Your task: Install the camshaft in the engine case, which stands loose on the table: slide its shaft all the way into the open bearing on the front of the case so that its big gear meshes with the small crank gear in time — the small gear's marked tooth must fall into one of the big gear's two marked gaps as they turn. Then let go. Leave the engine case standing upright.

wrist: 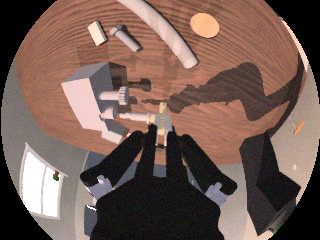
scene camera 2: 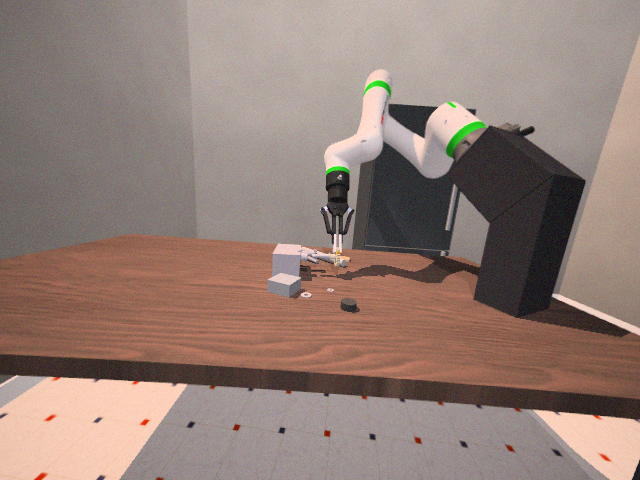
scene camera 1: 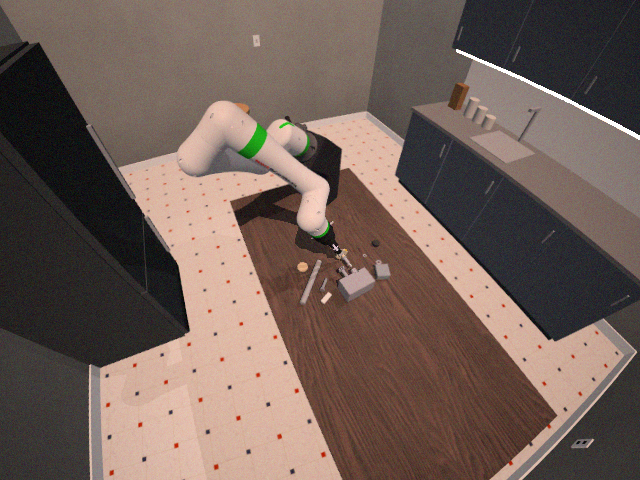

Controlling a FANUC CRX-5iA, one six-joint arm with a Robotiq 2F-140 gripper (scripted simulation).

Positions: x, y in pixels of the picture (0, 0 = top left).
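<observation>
A grey engine case is visible to me in the wrist view, in scene camera 2 and in scene camera 1 [352, 286]. On the case, [wrist: 88, 90] and [scene camera 2: 298, 246] are the same spot.
</observation>
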